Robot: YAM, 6 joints.
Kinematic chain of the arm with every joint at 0, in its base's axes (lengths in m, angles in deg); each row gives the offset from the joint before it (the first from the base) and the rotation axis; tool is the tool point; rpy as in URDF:
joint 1: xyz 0 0 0.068 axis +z
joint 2: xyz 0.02 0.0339 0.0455 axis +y
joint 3: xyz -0.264 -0.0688 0 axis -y
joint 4: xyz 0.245 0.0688 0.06 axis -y
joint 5: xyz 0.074 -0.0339 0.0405 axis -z
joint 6: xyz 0.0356 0 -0.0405 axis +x
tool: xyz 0 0 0 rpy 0 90 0
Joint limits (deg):
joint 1: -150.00..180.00
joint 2: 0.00..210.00
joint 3: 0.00..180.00
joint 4: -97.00..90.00
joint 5: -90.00..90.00
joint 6: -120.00..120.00
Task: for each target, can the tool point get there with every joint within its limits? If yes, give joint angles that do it. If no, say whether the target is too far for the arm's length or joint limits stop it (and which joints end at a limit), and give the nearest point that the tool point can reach.
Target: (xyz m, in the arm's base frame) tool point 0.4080 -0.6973 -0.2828
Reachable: no: too far | nearest point 0.2925 -0.4998 -0.1677 | short by 0.256 m
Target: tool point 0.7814 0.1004 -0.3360
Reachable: no: too far | nearest point 0.5559 0.0714 -0.2021 | short by 0.264 m
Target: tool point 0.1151 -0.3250 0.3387
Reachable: yes | joints -65.03 88.54 60.95 41.83 67.43 90.92
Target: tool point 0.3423 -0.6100 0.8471
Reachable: no: too far | nearest point 0.2179 -0.3883 0.5726 | short by 0.374 m
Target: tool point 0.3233 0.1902 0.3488
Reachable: yes | joints 26.57 96.45 91.17 -35.23 -45.80 100.01
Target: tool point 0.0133 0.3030 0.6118
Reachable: yes | joints 82.76 96.33 131.94 -9.05 -44.55 -42.76
